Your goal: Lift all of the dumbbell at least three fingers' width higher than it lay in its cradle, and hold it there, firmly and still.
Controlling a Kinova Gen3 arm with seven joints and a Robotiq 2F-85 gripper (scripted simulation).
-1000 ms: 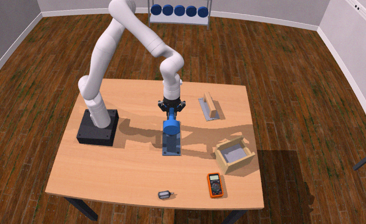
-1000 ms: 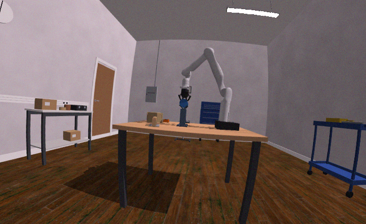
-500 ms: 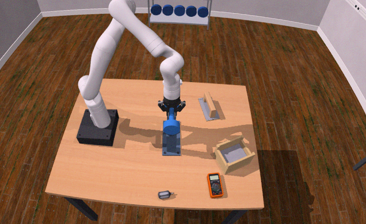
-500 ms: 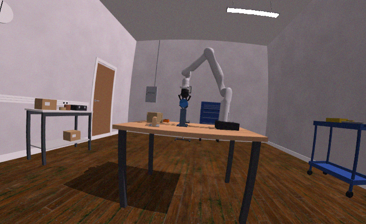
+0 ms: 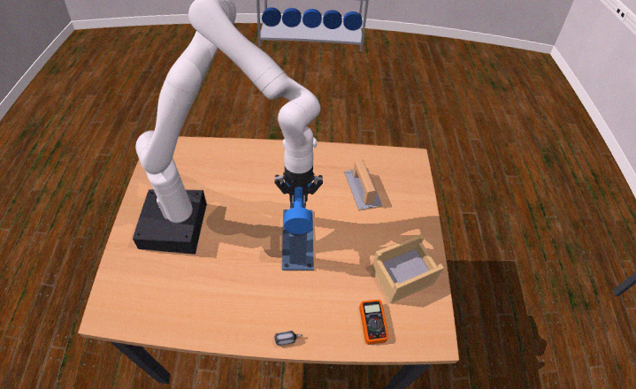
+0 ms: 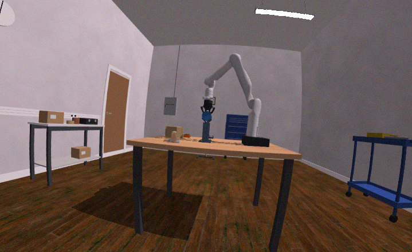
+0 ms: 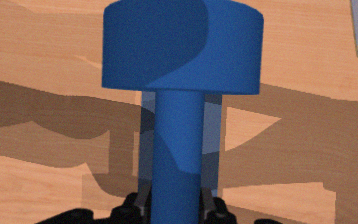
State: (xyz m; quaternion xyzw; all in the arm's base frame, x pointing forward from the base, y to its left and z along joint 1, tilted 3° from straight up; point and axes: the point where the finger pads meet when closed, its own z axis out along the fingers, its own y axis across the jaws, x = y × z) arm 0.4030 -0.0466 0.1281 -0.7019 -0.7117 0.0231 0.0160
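My hand is 13 cm above the dark grey-blue cradle. Round my hand: blue dumbbell (right at my hand); wooden box (33 cm ahead, 14 cm to the right, 17 cm below).
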